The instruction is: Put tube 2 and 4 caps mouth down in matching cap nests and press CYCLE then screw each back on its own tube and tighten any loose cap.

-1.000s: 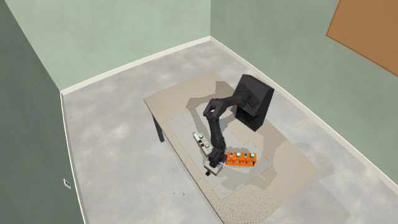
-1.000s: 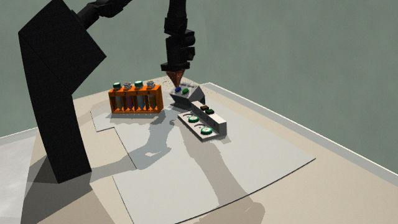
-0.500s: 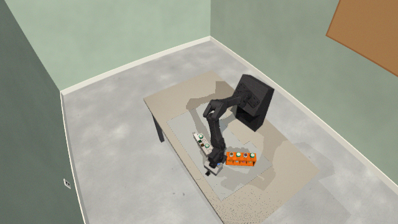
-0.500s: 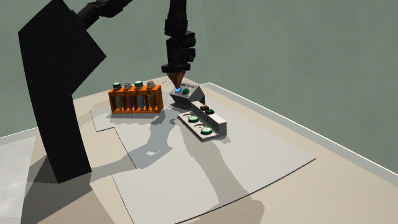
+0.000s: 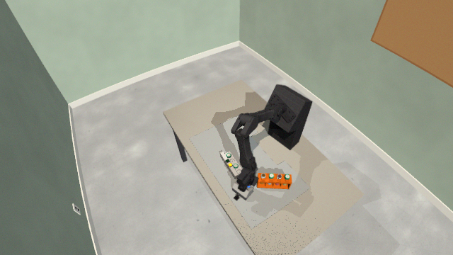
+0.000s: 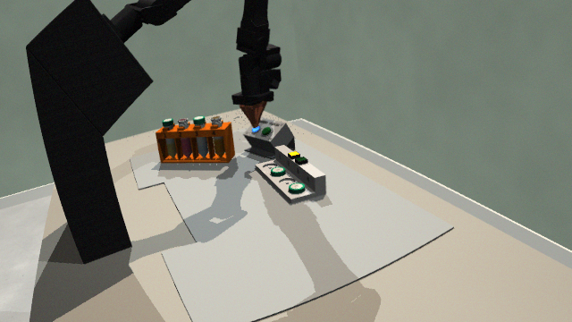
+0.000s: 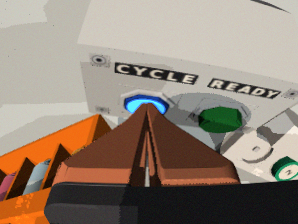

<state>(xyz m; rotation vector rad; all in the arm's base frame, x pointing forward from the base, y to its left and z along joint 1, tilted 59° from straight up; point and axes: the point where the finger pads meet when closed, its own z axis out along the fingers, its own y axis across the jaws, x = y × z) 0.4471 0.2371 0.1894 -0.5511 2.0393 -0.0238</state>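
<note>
Right now the blue cycle key is 10 mm below my hand. Also, from my hand: green ready key (20 mm ahead, 40 mm to the right, 10 mm below); then cap 1 (250 mm behind, 40 mm to the left, 40 mm above).
</note>
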